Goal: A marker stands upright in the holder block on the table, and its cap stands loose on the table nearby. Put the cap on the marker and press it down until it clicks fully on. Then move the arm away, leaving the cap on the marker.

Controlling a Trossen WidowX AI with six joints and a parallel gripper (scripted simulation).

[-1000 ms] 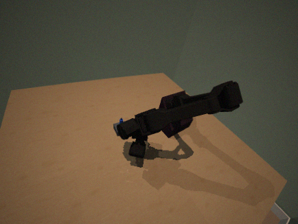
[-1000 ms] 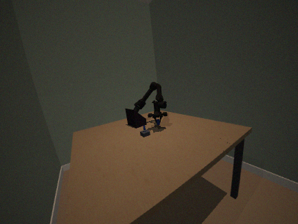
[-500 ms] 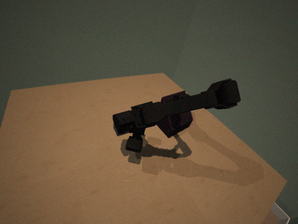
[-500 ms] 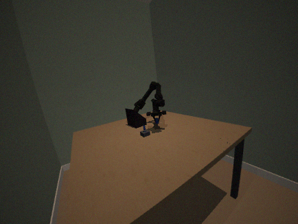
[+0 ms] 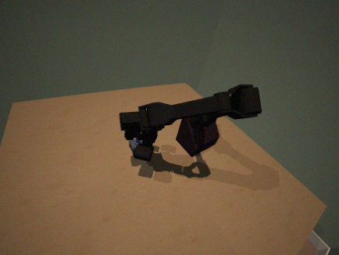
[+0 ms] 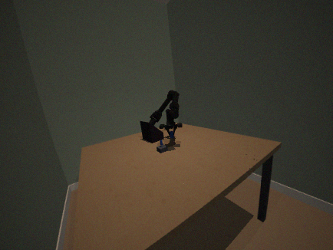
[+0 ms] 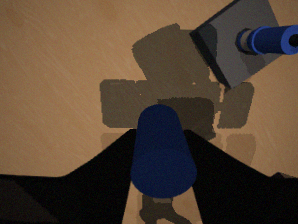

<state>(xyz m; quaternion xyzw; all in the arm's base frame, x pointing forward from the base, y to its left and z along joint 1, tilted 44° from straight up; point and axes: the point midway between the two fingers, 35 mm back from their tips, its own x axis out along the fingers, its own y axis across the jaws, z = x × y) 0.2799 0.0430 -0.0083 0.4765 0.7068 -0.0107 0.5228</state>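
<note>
My gripper tip is 1 cm past the holder block, 10 cm to the left of it and 8 cm above it. The rest, counted from my gripper tip: blue cap: 1 cm above.
</note>
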